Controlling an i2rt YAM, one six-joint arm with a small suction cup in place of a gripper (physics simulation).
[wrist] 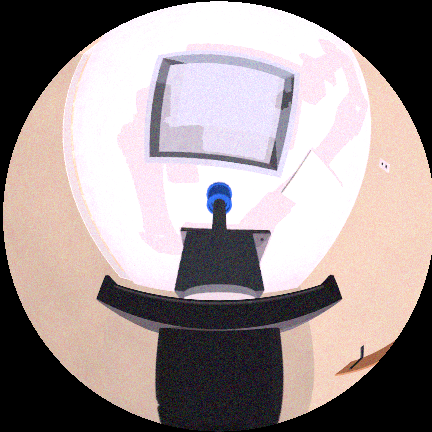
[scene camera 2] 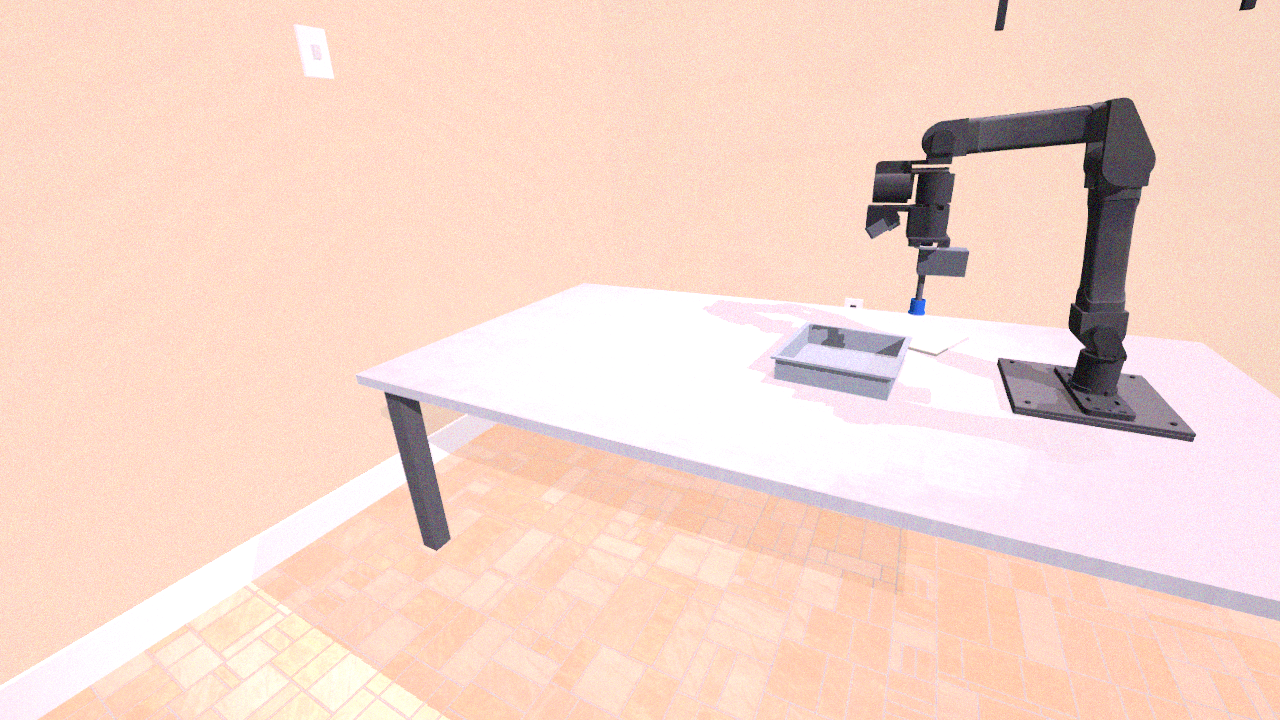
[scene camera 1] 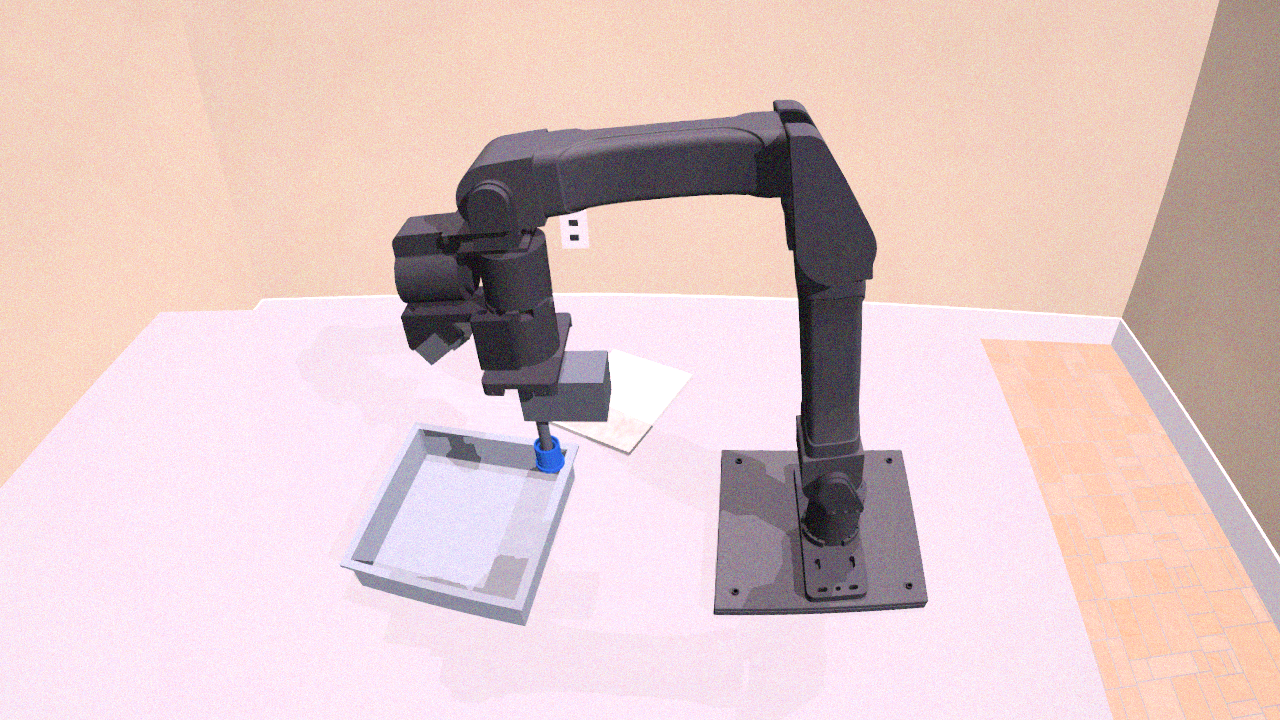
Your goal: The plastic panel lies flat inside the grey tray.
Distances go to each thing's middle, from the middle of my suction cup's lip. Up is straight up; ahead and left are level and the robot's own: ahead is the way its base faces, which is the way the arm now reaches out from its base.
I see my suction cup 25 cm to the left of the white plastic panel (scene camera 1: 642,390), 14 cm above it and 4 cm past it. The rest, counted from my suction cup: grey tray (scene camera 1: 464,520) 12 cm below, 12 cm ahead.
